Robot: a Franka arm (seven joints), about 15 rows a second.
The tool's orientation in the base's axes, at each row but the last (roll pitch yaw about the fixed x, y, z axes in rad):
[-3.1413 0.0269 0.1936]
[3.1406 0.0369 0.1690]
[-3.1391 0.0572 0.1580]
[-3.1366 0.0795 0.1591]
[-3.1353 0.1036 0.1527]
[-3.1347 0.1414 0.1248]
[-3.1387 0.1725 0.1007]
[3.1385 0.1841 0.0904]
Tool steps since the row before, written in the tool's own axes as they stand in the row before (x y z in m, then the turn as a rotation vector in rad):
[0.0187 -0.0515 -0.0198 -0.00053 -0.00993 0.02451]
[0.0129 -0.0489 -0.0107 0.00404 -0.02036 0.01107]
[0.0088 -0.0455 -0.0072 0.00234 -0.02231 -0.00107]
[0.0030 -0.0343 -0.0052 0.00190 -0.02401 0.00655]
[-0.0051 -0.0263 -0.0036 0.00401 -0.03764 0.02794]
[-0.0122 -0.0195 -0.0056 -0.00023 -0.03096 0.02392]
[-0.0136 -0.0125 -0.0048 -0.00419 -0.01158 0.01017]
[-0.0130 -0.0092 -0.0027 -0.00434 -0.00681 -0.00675]
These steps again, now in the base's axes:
[0.0090 0.0542 0.0193 -0.00308 0.00952 -0.02448]
[0.0049 0.0504 0.0102 0.00015 0.02067 -0.01123]
[0.0019 0.0464 0.0068 -0.00114 0.02241 0.00099]
[-0.0021 0.0344 0.0051 -0.00244 0.02396 -0.00656]
[-0.0086 0.0253 0.0043 -0.00464 0.03755 -0.02797]
[-0.0136 0.0179 0.0074 -0.00742 0.03044 -0.02344]
[-0.0138 0.0112 0.0071 -0.00701 0.01096 -0.00927]
[-0.0131 0.0081 0.0050 -0.00364 0.00653 0.00741]

